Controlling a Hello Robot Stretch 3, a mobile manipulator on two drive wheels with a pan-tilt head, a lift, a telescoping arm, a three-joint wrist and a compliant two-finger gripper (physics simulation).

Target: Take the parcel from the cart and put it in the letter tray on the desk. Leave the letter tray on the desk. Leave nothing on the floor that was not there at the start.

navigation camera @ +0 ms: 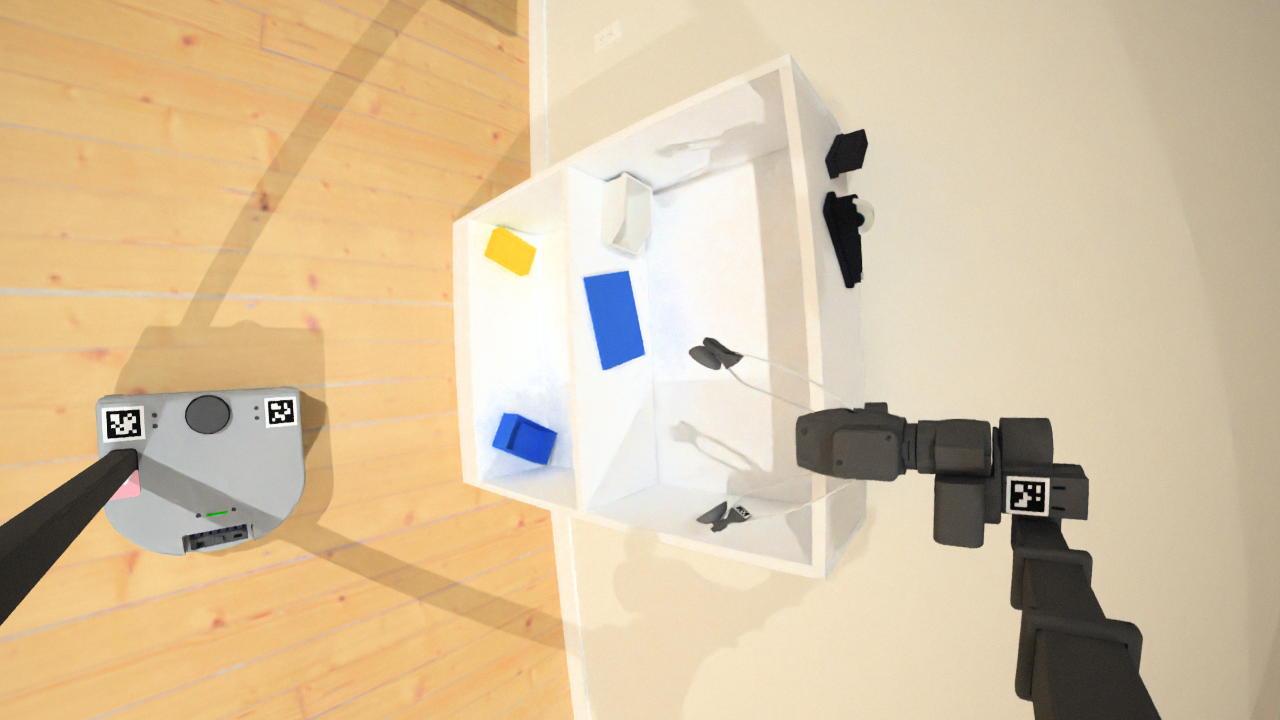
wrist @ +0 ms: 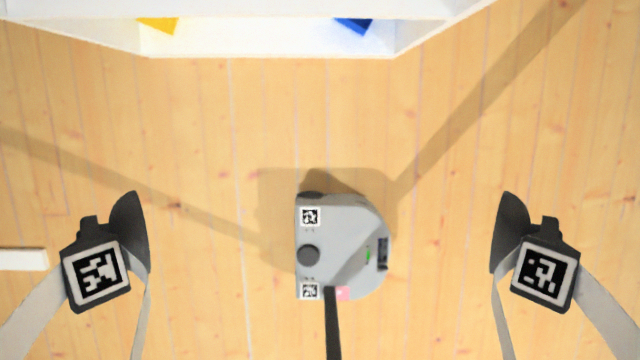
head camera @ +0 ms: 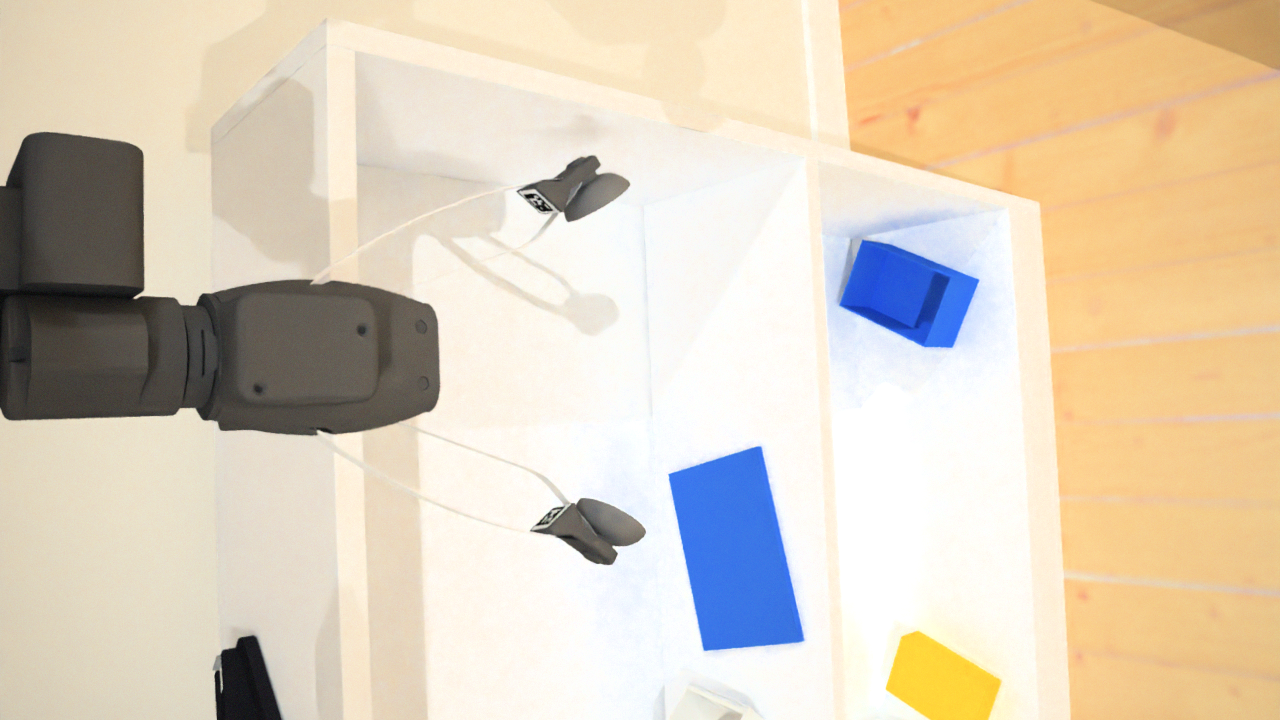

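Where they show: gripper, fingertip midpoint: (navigation camera: 696, 435) (wrist: 320, 220) (head camera: 627, 358); robot's base, link origin: (navigation camera: 208, 412) (wrist: 310, 235).
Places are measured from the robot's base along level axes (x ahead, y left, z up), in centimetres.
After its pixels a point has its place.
My gripper (head camera: 601, 360) @[x -2.3, y -42.0, z 97.5 cm] (navigation camera: 713, 436) @[x -2.3, y -42.0, z 97.5 cm] (wrist: 320, 220) @[x -2.3, y -42.0, z 97.5 cm] is wide open and empty. It points down in front of the upper compartment of a white shelf unit (head camera: 827, 402) @[x 0.8, y -62.3, z 53.4 cm] (navigation camera: 807, 313) (wrist: 225, 9) @[x 13.2, y -63.0, z 54.8 cm]. A flat blue rectangular thing (head camera: 735, 550) @[x 16.9, y -74.3, z 55.6 cm] (navigation camera: 614, 319) @[x 16.9, y -74.3, z 55.6 cm] lies on that compartment's bottom board, beside a whitish open bin (head camera: 711, 705) @[x 35.1, y -78.8, z 56.0 cm] (navigation camera: 626, 214) @[x 43.3, y -79.9, z 56.0 cm]. I cannot make out the parcel, the cart, the letter tray or the desk in these views.
The lower compartment holds a blue open box (head camera: 904, 291) @[x -15.4, y -79.6, z 10.2 cm] (navigation camera: 524, 438) @[x -14.9, y -79.1, z 10.2 cm] and a yellow block (head camera: 944, 676) @[x 40.5, y -73.6, z 14.5 cm] (navigation camera: 510, 250) @[x 42.4, y -73.8, z 14.5 cm]. A black tape dispenser (navigation camera: 843, 241) @[x 24.6, y -74.5, z 107.5 cm] and a black block (navigation camera: 846, 153) @[x 39.9, y -75.3, z 109.5 cm] stand on the unit's top. My base (navigation camera: 210, 465) @[x -9.5, y 0.2, z 15.9 cm] (wrist: 345, 240) @[x -11.5, y -5.1, z 16.0 cm] stands on the wooden floor.
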